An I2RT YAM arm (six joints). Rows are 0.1 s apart.
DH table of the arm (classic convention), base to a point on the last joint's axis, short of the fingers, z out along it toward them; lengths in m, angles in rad. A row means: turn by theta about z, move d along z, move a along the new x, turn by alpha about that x. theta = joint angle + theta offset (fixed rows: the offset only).
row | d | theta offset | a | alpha
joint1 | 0.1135 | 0 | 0.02 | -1.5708
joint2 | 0 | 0 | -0.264 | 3.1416
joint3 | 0 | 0.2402 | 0.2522 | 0
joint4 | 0 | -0.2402 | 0.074 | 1.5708
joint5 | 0 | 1.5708 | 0 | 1.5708
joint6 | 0.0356 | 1.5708 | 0 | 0
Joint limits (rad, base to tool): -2.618..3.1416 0..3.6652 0..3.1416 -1.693..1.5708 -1.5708..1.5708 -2.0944..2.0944
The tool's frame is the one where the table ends.
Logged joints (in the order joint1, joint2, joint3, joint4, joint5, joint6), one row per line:
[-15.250 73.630 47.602 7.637 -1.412 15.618]
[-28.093 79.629 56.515 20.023 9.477 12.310]
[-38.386 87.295 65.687 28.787 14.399 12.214]
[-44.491 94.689 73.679 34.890 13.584 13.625]
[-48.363 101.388 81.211 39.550 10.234 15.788]
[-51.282 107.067 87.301 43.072 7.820 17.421]
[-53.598 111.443 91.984 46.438 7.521 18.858]
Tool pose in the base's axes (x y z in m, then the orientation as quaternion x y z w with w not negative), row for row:
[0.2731 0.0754 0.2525 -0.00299 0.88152 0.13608 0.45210]
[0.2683 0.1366 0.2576 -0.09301 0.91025 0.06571 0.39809]
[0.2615 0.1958 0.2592 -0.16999 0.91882 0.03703 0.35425]
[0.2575 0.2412 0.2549 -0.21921 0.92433 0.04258 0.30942]
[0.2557 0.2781 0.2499 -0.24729 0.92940 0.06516 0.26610]
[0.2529 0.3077 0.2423 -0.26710 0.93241 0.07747 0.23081]
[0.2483 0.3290 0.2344 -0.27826 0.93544 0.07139 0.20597]
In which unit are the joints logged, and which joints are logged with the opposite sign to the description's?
The joints are logged in degrees. Opposite sign: joint1, joint4.
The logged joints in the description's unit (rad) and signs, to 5 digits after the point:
[0.26616 1.28509 0.83081 -0.13329 -0.02464 0.27259]
[0.49032 1.38979 0.98637 -0.34947 0.16540 0.21485]
[0.66996 1.52359 1.14645 -0.50243 0.25131 0.21317]
[0.77651 1.65263 1.28594 -0.60895 0.23709 0.23780]
[0.84409 1.76955 1.41740 -0.69028 0.17862 0.27555]
[0.89504 1.86867 1.52369 -0.75175 0.13648 0.30405]
[0.93546 1.94505 1.60542 -0.81050 0.13127 0.32913]

